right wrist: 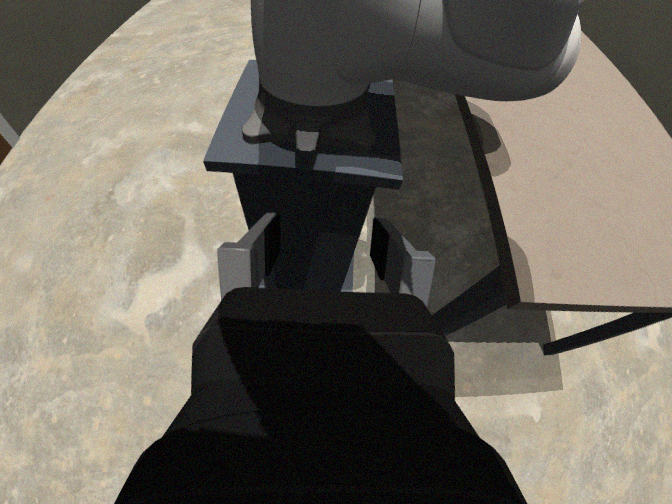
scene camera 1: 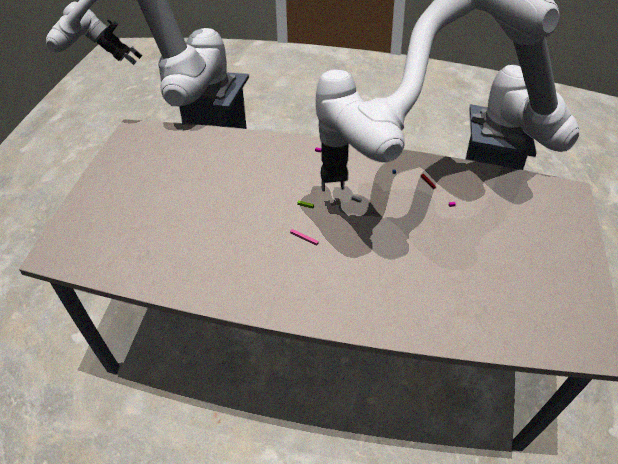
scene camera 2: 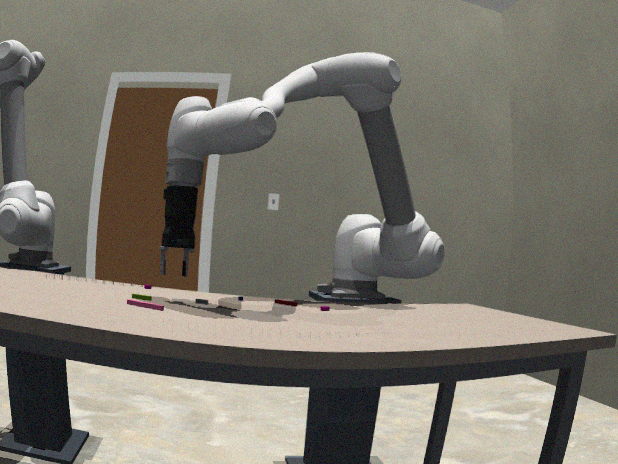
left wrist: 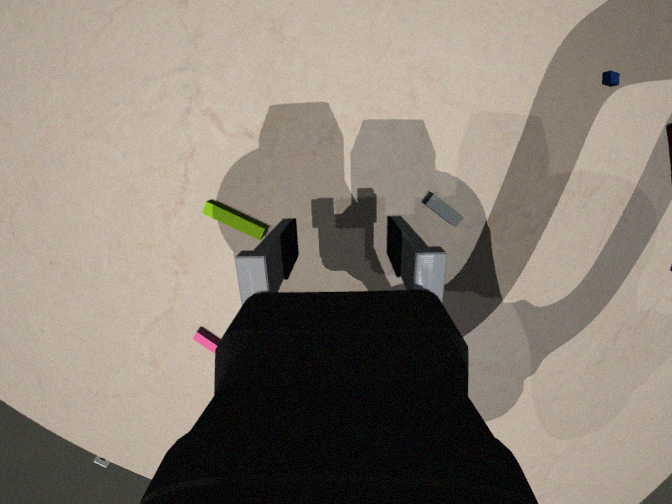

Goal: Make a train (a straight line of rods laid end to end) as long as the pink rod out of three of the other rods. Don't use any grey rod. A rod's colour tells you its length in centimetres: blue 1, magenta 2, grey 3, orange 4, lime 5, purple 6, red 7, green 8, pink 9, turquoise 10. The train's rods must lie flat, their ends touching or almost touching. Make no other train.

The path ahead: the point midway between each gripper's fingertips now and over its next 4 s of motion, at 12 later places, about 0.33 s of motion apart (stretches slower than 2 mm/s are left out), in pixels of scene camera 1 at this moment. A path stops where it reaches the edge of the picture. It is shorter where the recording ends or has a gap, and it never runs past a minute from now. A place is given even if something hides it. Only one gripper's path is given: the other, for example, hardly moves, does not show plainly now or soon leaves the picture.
My left gripper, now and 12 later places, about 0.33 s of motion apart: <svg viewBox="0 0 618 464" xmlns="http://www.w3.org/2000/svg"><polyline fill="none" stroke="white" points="332,188 334,187 335,187 336,187 337,187 337,188 336,189 335,189 332,190 330,190 337,192 356,195 375,198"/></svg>
